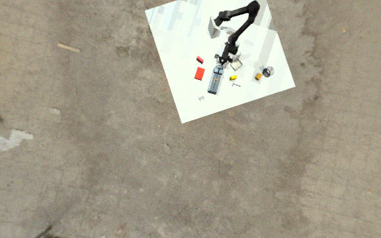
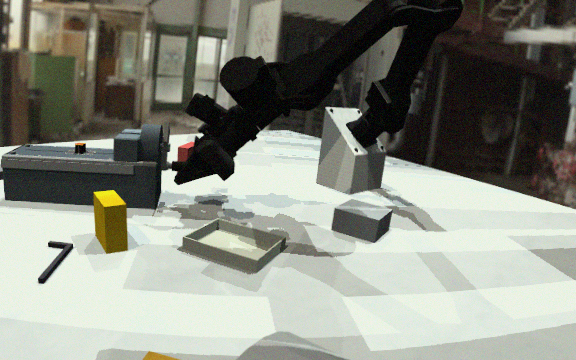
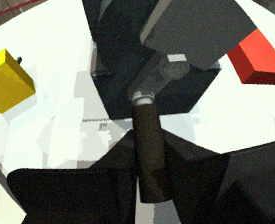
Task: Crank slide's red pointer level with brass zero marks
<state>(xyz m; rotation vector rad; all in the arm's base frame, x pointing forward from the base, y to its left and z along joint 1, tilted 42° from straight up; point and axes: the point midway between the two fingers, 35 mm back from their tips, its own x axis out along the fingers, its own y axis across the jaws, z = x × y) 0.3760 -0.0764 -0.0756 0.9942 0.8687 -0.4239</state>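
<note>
Right now my gripper tip is 30 mm below the dark crank handle, 10 mm to the right of it and 10 mm past it. The rest, counted from my gripper tip: red pointer: 120 mm to the right, 120 mm ahead, 40 mm above; then shallow grey tray: 180 mm to the left, 50 mm ahead, 30 mm below; then yellow block: 170 mm ahead, 70 mm to the left, 10 mm below.
</note>
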